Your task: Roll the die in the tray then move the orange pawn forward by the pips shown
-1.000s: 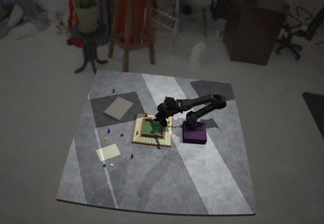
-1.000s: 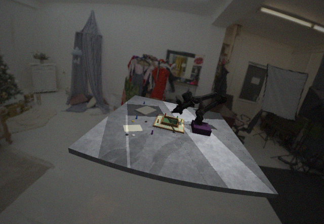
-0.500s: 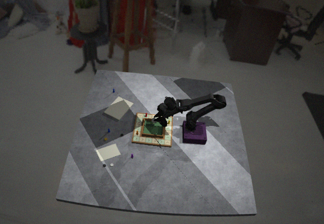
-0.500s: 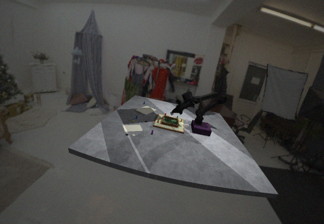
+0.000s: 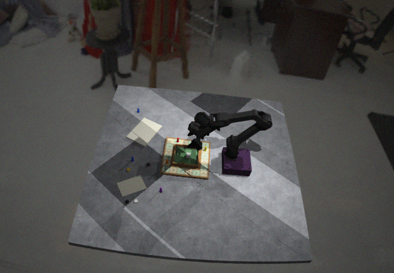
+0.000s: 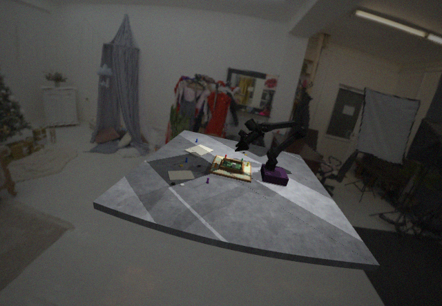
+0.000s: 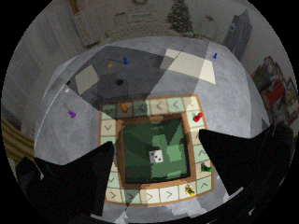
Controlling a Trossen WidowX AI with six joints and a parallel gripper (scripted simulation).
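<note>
Now: gripper tip 12 cm above the orange pawn, 10 cm short of it and 7 cm to the right of it. The rest, counted from my gripper tip: green tray (14 cm below); then red pawn (12 cm below, 11 cm to the right, 7 cm ahead); then white die (13 cm below, 2 cm behind).
</note>
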